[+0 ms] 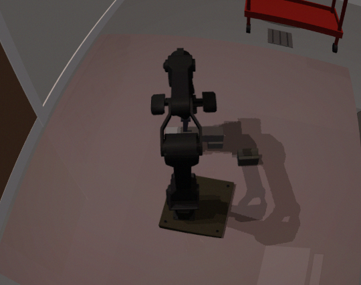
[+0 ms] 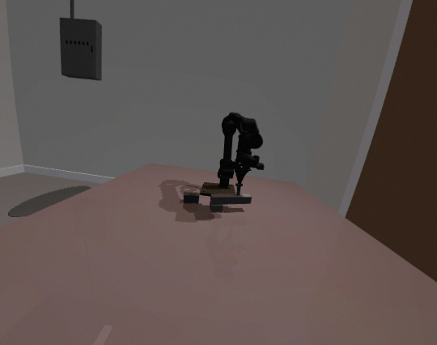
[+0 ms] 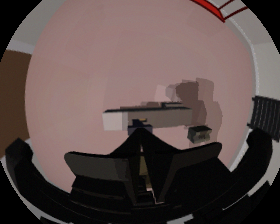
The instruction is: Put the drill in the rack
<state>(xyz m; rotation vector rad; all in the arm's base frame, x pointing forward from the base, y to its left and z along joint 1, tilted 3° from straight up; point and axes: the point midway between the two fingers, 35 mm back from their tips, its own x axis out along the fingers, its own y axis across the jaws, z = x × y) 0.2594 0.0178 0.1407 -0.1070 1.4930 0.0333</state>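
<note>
Now: the dark key 30 mm below my gripper tip. Also, from my gripper tip: rack 200 mm to the right, 110 mm below, 60 mm behind; tan drill 80 mm below, 50 mm to the right; grey housing 90 mm below, 30 mm to the right.
</note>
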